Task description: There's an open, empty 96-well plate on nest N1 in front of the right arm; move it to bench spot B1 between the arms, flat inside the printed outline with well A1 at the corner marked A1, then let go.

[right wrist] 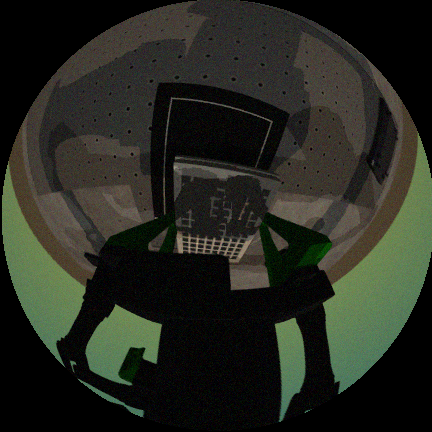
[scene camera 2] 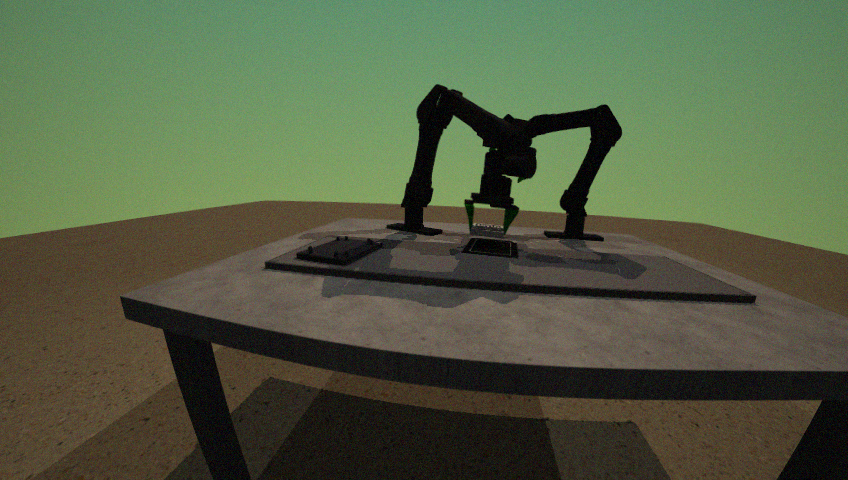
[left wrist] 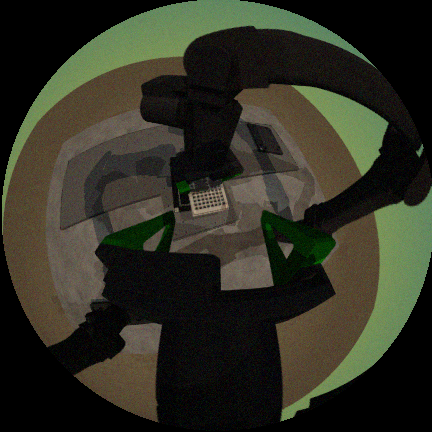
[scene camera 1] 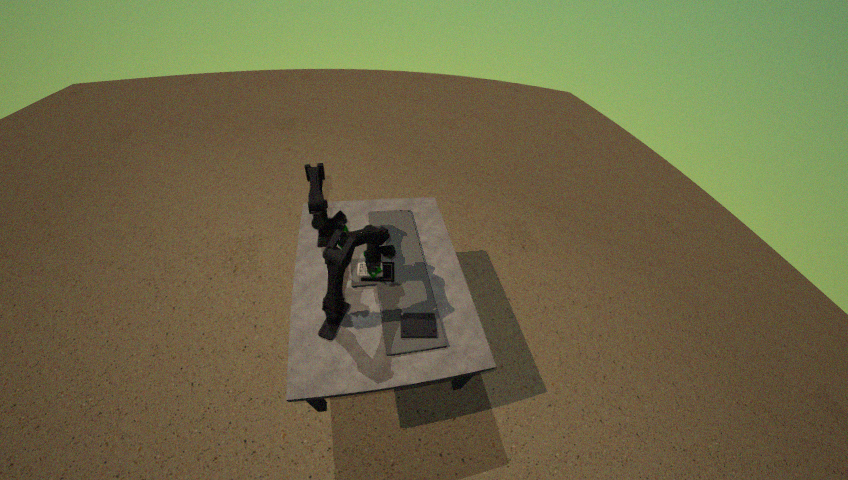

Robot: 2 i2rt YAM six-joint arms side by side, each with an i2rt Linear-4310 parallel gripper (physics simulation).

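Places are measured from the left arm's base along level axes (x right, y ahead, z up), in millimetres.
Pixels of known places: left gripper, between the fingertips: [left wrist: 217,214]; right gripper, between the fingertips: [right wrist: 217,214] [scene camera 2: 487,233] [left wrist: 204,185] [scene camera 1: 371,270]; left arm's base, origin of its link: [scene camera 2: 573,237] [left wrist: 119,312] [scene camera 1: 324,234]; right arm's base, origin of its link: [scene camera 2: 413,230] [scene camera 1: 334,319].
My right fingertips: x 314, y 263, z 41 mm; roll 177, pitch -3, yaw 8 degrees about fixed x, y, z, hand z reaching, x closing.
Observation:
For each thing: its top centre in the pictures, then the offset to it from my right fingertips. "spot": a spot on its surface instead. Level surfaces: height alone.
- 96-well plate, centre of its top: [right wrist: 216,232] [left wrist: 205,184] [scene camera 2: 488,226] [scene camera 1: 370,268] dz +18, dx -1, dy -8 mm
- Spot B1, a spot on its surface: [right wrist: 215,122] [scene camera 1: 387,270] spot: dz -26, dx -12, dy +86 mm
- Nest N1, centre of its top: [scene camera 2: 341,242] [left wrist: 266,135] [scene camera 1: 418,323] dz -6, dx +315, dy +194 mm
- perforated board, height of its surface: dz -28 mm
- grey table, height of its surface: dz -41 mm
The 96-well plate [scene camera 1: 363,269] [scene camera 2: 487,228] [left wrist: 209,201] [right wrist: 212,244] is pale with a grid of wells. My right gripper [scene camera 1: 373,272] [scene camera 2: 489,231] [left wrist: 204,185] [right wrist: 217,214] is shut on it and holds it low, overlapping spot B1 in the right wrist view and partly behind it in scene camera 2. Spot B1 [scene camera 1: 389,272] [scene camera 2: 490,246] [right wrist: 215,122] is a black pad with a thin white outline. The corner mark is too small to read. My left gripper [left wrist: 217,214] is open and empty, set back from the plate. Nest N1 [scene camera 1: 418,325] [scene camera 2: 339,251] [left wrist: 265,138] is dark, with small pegs.
The perforated board [scene camera 2: 684,280] [right wrist: 220,62] lies on the grey table [scene camera 2: 416,336]. The right arm [scene camera 2: 482,121] [left wrist: 300,52] crosses in front of the left arm [scene camera 2: 595,157] in scene camera 2; their forearms appear close there. Shadows cover much of the board.

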